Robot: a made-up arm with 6 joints. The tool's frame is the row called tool. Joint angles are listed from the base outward. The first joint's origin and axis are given. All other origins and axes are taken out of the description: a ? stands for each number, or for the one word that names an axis. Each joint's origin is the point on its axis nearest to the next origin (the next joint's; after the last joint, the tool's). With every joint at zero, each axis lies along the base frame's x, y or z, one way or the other. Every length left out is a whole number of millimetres.
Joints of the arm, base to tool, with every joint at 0 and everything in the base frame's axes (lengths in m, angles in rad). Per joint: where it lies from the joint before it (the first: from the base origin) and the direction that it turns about. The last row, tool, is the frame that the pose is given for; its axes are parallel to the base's.
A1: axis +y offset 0 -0.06 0.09
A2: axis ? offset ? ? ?
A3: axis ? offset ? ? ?
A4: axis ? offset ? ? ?
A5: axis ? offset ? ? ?
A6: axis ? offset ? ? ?
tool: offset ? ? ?
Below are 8 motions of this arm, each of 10 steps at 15 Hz.
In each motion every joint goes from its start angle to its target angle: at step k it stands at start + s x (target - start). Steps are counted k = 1, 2, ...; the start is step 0. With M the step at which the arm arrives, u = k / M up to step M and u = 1 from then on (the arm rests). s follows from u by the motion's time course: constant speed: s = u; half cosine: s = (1 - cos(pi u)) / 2; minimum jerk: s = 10 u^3 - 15 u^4 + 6 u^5.
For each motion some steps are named. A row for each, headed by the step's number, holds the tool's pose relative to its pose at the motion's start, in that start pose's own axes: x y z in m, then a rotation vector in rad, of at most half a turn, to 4 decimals.
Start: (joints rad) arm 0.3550 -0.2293 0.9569 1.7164 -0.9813 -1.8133
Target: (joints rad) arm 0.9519 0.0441 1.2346 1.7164 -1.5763 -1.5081
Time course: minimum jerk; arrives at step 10
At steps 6, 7, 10:
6: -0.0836 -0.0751 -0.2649 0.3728 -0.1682 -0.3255
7: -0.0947 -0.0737 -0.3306 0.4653 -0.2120 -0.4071
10: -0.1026 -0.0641 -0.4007 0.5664 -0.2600 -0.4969

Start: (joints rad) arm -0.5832 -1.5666 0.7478 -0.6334 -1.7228 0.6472
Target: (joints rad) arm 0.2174 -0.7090 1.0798 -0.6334 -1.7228 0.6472
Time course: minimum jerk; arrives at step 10
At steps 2, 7, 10:
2: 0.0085 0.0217 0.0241 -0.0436 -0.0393 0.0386
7: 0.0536 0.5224 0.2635 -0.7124 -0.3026 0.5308
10: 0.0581 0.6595 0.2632 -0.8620 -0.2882 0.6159

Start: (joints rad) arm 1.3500 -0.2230 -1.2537 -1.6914 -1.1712 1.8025
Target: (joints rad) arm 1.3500 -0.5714 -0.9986 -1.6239 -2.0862 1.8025
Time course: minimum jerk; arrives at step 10
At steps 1, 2, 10:
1: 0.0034 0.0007 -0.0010 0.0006 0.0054 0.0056
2: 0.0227 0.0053 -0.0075 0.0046 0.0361 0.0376
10: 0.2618 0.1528 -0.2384 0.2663 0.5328 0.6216

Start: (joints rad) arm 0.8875 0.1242 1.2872 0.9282 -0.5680 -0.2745
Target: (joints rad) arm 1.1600 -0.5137 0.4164 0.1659 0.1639 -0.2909
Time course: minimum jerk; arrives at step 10
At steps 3, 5, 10:
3: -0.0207 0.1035 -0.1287 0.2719 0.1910 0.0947
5: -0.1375 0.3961 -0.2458 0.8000 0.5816 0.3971
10: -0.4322 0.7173 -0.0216 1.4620 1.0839 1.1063

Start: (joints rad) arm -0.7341 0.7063 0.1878 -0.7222 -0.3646 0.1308
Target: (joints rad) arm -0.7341 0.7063 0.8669 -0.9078 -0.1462 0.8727
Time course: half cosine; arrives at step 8
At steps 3, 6, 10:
3: 0.1079 0.0633 -0.1097 0.3290 -0.0553 0.1346
6: 0.2834 0.2859 -0.2352 0.8824 -0.0449 0.4315
10: 0.3170 0.3634 -0.2505 1.0214 -0.0152 0.5206

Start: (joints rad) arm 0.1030 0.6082 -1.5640 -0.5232 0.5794 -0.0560
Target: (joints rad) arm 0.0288 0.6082 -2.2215 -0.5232 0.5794 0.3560
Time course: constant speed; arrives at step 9
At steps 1, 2, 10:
1: -0.0283 0.0012 -0.0387 0.0615 0.0606 -0.0224
2: -0.0599 0.0044 -0.0755 0.1227 0.1201 -0.0478
10: -0.3539 0.0827 -0.2537 0.5326 0.5029 -0.3085

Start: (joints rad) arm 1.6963 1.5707 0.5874 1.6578 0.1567 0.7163
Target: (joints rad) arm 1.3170 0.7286 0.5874 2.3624 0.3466 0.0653
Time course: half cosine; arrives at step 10
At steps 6, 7, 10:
6: -0.0135 0.1301 0.2716 -0.3420 -0.2112 -0.0548
7: -0.0426 0.1473 0.3260 -0.4054 -0.2512 -0.1127
10: -0.0990 0.1676 0.3983 -0.4917 -0.2924 -0.2255

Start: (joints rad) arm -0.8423 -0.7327 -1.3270 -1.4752 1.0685 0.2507
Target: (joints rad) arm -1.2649 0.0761 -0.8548 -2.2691 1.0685 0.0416
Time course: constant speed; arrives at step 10
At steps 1, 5, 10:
1: 0.0846 0.0716 0.0114 -0.0160 -0.0102 0.1762
5: 0.2738 0.4898 0.0580 -0.1382 -0.0318 0.8790
10: 0.0991 1.0580 0.0119 -0.3992 0.0074 1.7369

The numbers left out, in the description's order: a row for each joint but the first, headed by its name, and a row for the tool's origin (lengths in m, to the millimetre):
A2: axis -z, xyz 0.04 0 -0.47
A3: axis -y, xyz 0.04 -0.08 0
A4: axis -x, xyz 0.05 0 -0.05
A5: axis +y, xyz 0 -0.25 -0.12
A6: axis +x, xyz 0.17 0 -0.11
tool: xyz 0 -0.3 0.01

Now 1 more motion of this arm.
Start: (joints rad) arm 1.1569 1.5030 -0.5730 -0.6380 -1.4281 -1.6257
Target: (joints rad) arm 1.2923 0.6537 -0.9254 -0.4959 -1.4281 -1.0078
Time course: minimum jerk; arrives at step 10
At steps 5, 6, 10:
5: 0.1789 0.0868 -0.0485 0.3808 -0.3662 0.3666
6: 0.2441 0.1364 -0.0401 0.5033 -0.4840 0.5267
10: 0.3374 0.2398 0.0096 0.6873 -0.6644 0.8380

